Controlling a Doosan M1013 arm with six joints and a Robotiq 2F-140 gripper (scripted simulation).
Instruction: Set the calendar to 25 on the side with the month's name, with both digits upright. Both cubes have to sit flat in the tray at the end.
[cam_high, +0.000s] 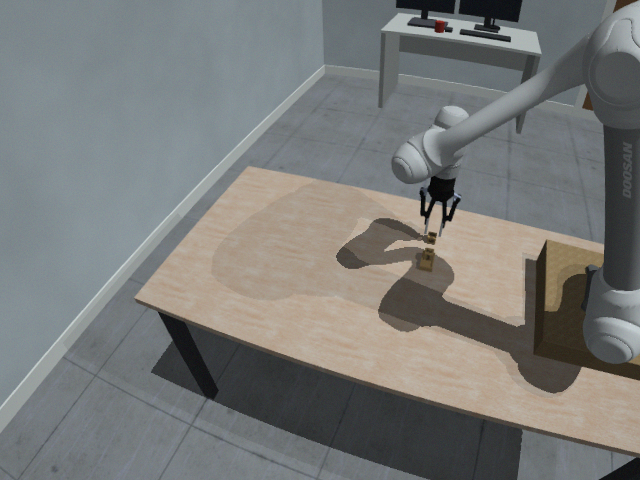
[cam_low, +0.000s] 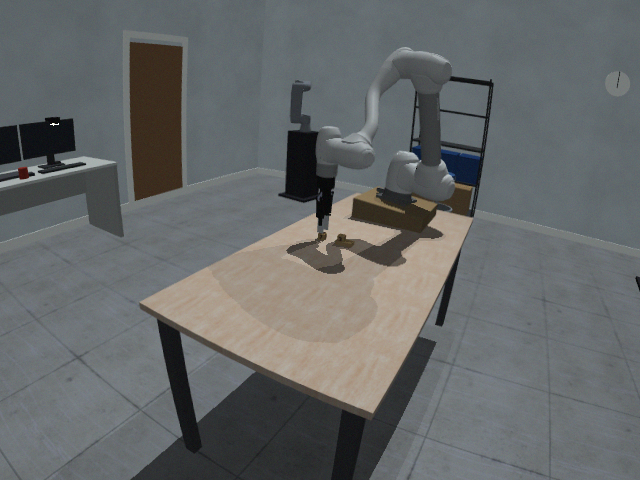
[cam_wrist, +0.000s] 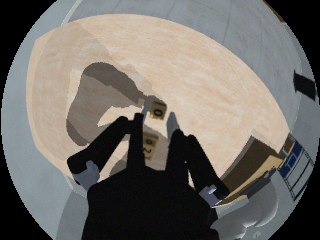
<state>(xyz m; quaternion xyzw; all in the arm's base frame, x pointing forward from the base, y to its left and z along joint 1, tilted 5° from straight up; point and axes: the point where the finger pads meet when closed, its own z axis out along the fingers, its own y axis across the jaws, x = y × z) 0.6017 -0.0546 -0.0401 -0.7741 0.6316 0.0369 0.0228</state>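
The wooden calendar tray lies 10 cm to the left of my hand, 6 cm below it and 2 cm behind it.
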